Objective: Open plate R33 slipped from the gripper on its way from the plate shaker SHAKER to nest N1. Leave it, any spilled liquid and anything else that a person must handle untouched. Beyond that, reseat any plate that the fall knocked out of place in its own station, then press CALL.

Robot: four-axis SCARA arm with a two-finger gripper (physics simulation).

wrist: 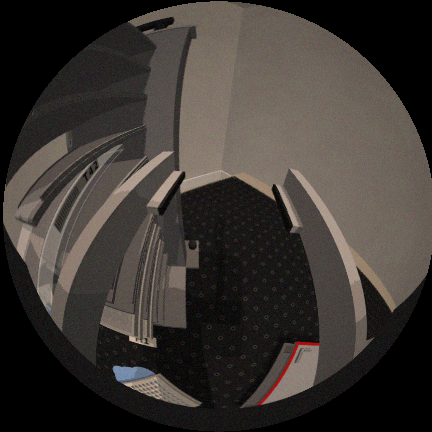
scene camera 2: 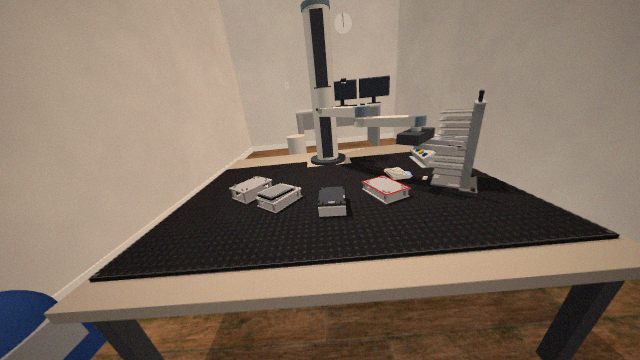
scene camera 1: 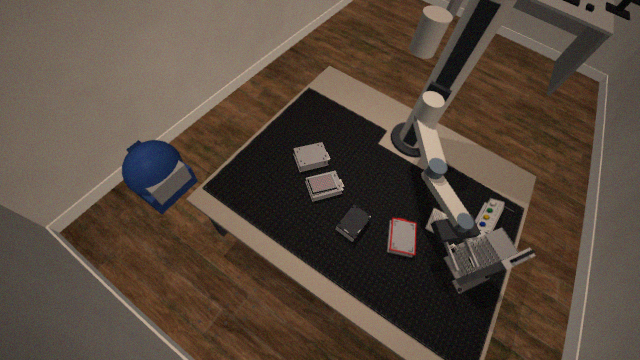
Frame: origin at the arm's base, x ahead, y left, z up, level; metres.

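Seen in the pictures: gripper, fingertip midpoint: [wrist: 230, 168] [scene camera 2: 460, 146] [scene camera 1: 466, 268]; arm's base at its link origin: [scene camera 2: 328, 159] [scene camera 1: 410, 140].
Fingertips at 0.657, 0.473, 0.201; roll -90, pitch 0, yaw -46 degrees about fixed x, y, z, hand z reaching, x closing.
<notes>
Pixels of each thing's top centre, then the offset from my fingertips to it, as dx, dy, dz. "*": a spot on its surface instead.
- plate labelled T42 at a spot on its surface: [wrist: 91, 171] * -0.089, +0.025, +0.016
- button panel at its top centre: [scene camera 1: 494, 214] [scene camera 2: 423, 147] -0.401, +0.075, -0.104
- red-edged nest at its top centre: [scene camera 2: 384, 183] [scene camera 1: 404, 235] -0.051, -0.258, -0.142
- dark-topped station at a spot on its surface: [scene camera 2: 332, 196] [scene camera 1: 353, 223] * +0.045, -0.486, -0.133
- H1 label at a spot on its surface: [wrist: 142, 341] * -0.163, -0.033, -0.186
A plate with a grid of wells, R33 by its place [scene camera 1: 436, 221] [scene camera 2: 396, 173] [wrist: 165, 392], lies on the mat near blue liquid [scene camera 2: 408, 174] [wrist: 131, 373]. In the wrist view, a plate labelled T42 [wrist: 91, 171] is in the tall rack [scene camera 1: 501, 241] [scene camera 2: 475, 145] [wrist: 165, 85], left of my left finger; its exact seating is hard to tell. My gripper [scene camera 1: 465, 256] [wrist: 230, 168] is shut on nothing, at its narrow setting with a gap between the fingertips, in front of the rack. The button panel [scene camera 1: 489, 217] [scene camera 2: 422, 156] stands behind the rack; CALL is not readable.
A red-edged nest [scene camera 1: 402, 237] [scene camera 2: 386, 185] [wrist: 295, 375] stands near R33. A dark-topped station [scene camera 1: 354, 222] [scene camera 2: 332, 196], a light station with a plate-like top [scene camera 1: 324, 184] [scene camera 2: 279, 197] and a plain light one [scene camera 1: 311, 155] [scene camera 2: 251, 189] stand farther left. An H1 label [wrist: 142, 341] lies by the rack.
</notes>
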